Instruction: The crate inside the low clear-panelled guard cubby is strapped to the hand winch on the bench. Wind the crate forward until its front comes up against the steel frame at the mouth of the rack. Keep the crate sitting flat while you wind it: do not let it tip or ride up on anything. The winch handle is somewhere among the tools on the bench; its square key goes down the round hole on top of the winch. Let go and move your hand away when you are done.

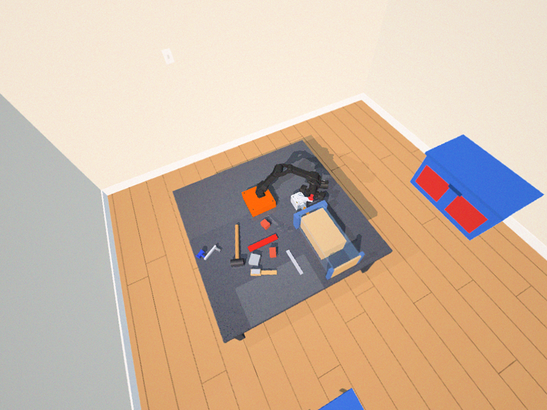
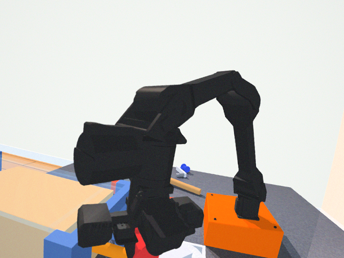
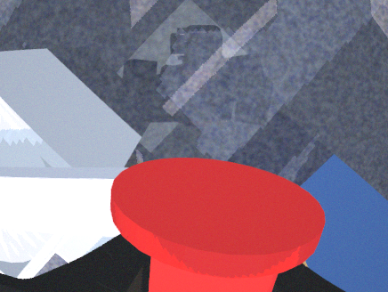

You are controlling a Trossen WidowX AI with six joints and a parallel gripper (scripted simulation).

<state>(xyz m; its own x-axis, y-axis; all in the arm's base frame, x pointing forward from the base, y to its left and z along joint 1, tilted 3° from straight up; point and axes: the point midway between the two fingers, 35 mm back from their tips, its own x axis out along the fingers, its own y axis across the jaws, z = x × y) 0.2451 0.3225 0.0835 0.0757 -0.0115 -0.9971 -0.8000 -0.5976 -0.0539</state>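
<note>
The winch handle lies 30 mm behind my gripper tip, 30 mm to the right of it and 10 mm below it. Round my gripper tip: blue frame: 90 mm ahead, 70 mm to the right, 10 mm below; white winch: 80 mm behind, 80 mm to the right, 80 mm below; red knob: 20 mm above.
</note>
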